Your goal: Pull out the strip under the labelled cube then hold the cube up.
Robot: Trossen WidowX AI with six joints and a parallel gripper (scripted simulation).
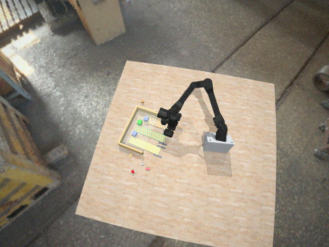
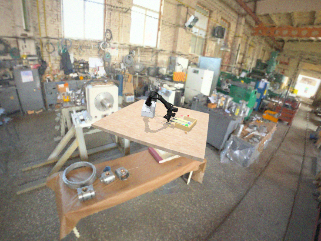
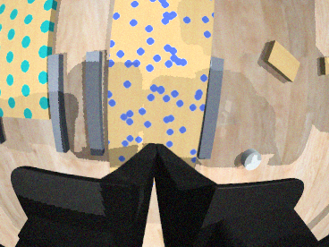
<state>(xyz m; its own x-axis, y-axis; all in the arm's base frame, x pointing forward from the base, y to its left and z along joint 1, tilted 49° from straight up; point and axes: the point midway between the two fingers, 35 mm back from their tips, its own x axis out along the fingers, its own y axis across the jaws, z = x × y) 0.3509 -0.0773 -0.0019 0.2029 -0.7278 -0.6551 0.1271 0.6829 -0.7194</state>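
Right now my gripper tip is 10 cm short of the strip and 1 cm to the left of it.
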